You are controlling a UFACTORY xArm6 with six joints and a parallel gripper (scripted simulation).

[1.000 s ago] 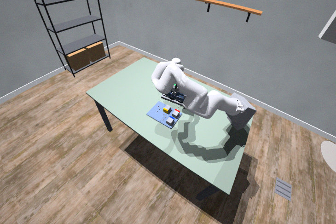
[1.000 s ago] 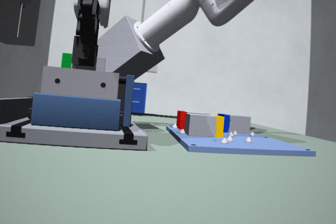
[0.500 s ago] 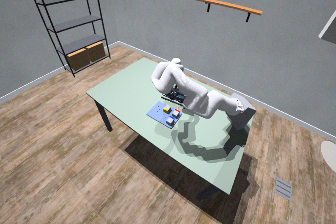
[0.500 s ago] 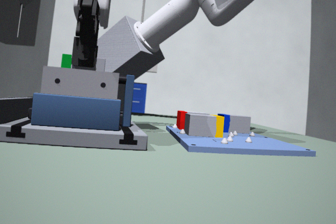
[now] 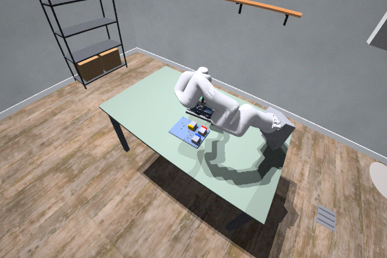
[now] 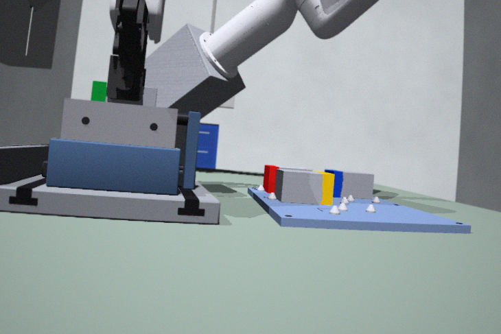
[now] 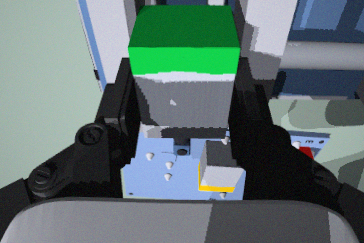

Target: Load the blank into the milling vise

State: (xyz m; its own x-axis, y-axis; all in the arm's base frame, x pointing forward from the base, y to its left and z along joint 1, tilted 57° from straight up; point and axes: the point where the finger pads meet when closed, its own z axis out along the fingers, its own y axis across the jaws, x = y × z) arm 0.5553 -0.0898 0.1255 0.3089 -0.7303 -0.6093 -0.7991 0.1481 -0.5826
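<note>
The fixed jaw lies 30 mm ahead of my hand, 10 mm to the left of it and 40 mm below it. Also, from my hand: yellow-ended blank 110 mm behind, 180 mm to the left, 90 mm below; then red-ended blank 200 mm behind, 160 mm to the left, 90 mm below; then blue infeed plate 130 mm behind, 220 mm to the left, 120 mm below.
</note>
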